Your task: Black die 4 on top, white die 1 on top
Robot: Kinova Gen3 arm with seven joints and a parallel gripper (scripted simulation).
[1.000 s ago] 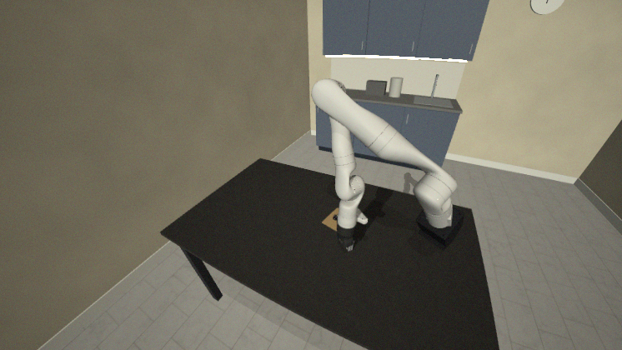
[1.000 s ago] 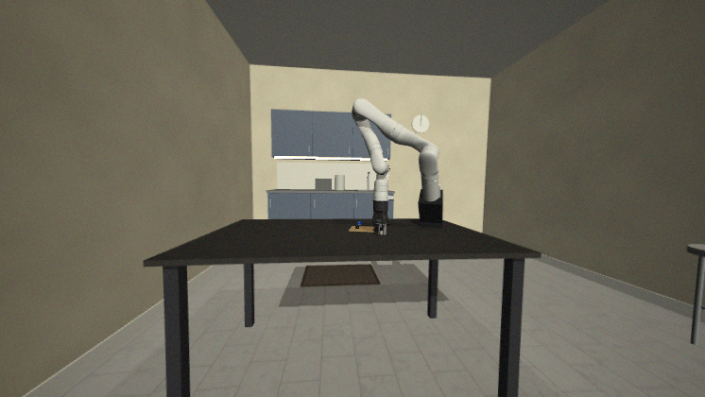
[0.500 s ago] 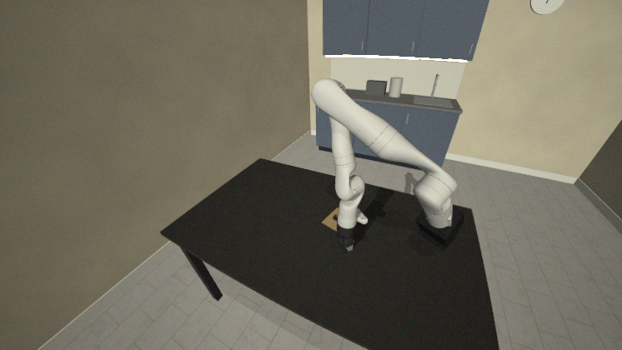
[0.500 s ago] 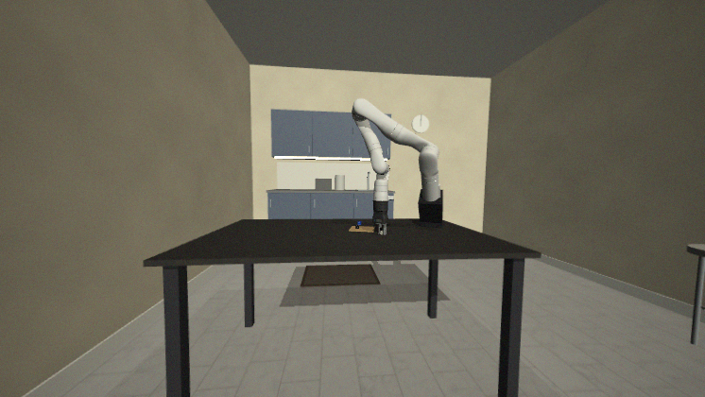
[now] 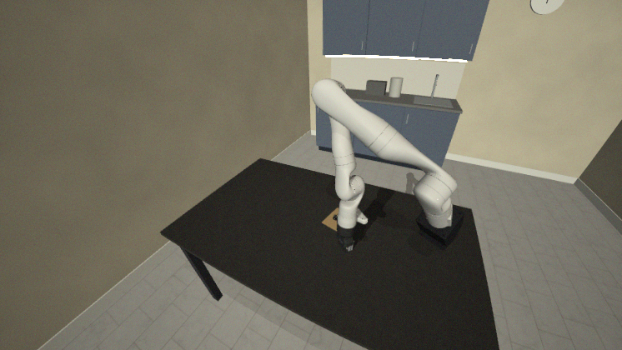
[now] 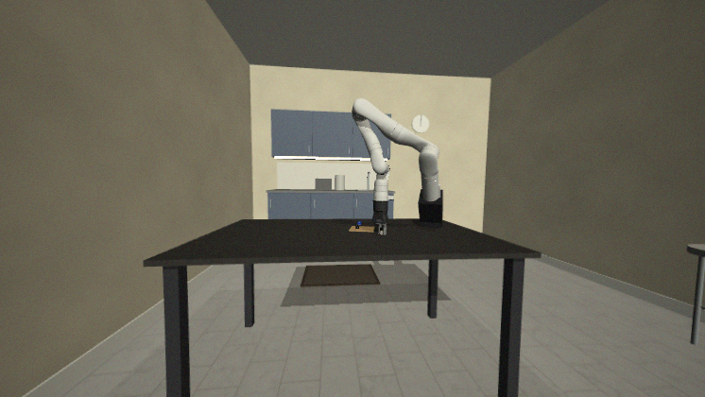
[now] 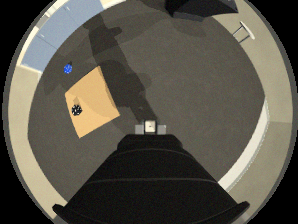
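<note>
Right now the tan mat is 11 cm ahead of my hand, 13 cm to the right of it and 2 cm below it. From my hand the other things lie so: white die 1 cm below; then black die 14 cm ahead, 13 cm to the right, 1 cm below; then blue die 13 cm ahead, 27 cm to the right, 1 cm below.
</note>
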